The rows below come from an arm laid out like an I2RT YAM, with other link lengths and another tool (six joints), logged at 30 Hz.
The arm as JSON. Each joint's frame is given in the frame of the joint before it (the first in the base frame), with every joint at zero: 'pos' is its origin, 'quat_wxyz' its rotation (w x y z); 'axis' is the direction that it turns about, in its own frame. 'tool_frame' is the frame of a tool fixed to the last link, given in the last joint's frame.
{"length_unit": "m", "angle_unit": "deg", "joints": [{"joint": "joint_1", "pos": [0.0, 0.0, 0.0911], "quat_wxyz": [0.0, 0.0, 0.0, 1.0], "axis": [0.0, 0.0, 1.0]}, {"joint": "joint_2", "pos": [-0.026, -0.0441, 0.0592], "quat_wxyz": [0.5, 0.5, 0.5, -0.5], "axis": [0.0, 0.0, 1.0]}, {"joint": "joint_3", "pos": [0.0, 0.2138, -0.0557], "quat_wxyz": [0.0, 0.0, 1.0, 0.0], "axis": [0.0, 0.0, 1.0]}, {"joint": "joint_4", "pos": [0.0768, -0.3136, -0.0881], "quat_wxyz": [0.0, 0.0, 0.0, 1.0], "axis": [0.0, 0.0, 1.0]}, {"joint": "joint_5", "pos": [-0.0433, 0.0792, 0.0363], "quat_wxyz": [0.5, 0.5, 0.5, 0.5], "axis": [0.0, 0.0, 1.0]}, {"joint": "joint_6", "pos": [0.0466, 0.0, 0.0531], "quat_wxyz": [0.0, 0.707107, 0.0, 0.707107], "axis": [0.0, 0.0, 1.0]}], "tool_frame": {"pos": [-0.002, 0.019, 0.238], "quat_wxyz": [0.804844, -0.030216, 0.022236, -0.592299]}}
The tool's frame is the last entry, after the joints.
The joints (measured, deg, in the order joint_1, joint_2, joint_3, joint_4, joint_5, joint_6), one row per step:
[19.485 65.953 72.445 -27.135 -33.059 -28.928]
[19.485 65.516 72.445 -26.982 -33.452 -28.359]
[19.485 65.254 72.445 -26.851 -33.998 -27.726]
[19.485 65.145 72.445 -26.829 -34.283 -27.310]
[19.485 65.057 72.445 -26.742 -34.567 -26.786]
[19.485 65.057 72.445 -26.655 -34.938 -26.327]
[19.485 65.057 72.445 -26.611 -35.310 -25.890]
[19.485 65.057 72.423 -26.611 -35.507 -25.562]
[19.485 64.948 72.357 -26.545 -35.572 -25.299]
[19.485 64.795 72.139 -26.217 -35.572 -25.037]
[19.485 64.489 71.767 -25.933 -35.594 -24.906]
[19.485 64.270 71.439 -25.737 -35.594 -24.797]
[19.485 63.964 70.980 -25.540 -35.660 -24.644]
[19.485 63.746 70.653 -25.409 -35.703 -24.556]
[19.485 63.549 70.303 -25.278 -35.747 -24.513]
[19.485 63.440 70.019 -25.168 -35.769 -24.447]
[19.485 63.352 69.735 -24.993 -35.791 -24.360]
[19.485 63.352 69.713 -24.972 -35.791 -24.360]
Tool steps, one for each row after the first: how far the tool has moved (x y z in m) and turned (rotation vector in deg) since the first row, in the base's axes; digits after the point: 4 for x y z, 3 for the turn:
[-0.0026 0.0008 0.0051 0.642 -0.068 0.203]
[-0.0053 0.0022 0.0088 1.298 0.121 0.536]
[-0.0068 0.0029 0.0103 1.661 0.358 0.687]
[-0.0080 0.0037 0.0119 2.095 0.639 0.808]
[-0.0093 0.0048 0.0129 2.489 0.964 1.030]
[-0.0108 0.0059 0.0136 2.855 1.315 1.259]
[-0.0116 0.0065 0.0137 3.085 1.621 1.352]
[-0.0121 0.0066 0.0144 3.283 1.734 1.342]
[-0.0119 0.0067 0.0152 3.510 1.692 1.278]
[-0.0125 0.0066 0.0155 3.658 1.593 1.269]
[-0.0128 0.0065 0.0150 3.746 1.597 1.242]
[-0.0137 0.0064 0.0140 3.862 1.685 1.264]
[-0.0143 0.0064 0.0133 3.930 1.740 1.281]
[-0.0148 0.0064 0.0121 3.959 1.800 1.310]
[-0.0151 0.0064 0.0107 3.980 1.917 1.310]
[-0.0151 0.0065 0.0095 4.027 2.009 1.306]
[-0.0151 0.0065 0.0094 4.026 2.010 1.306]

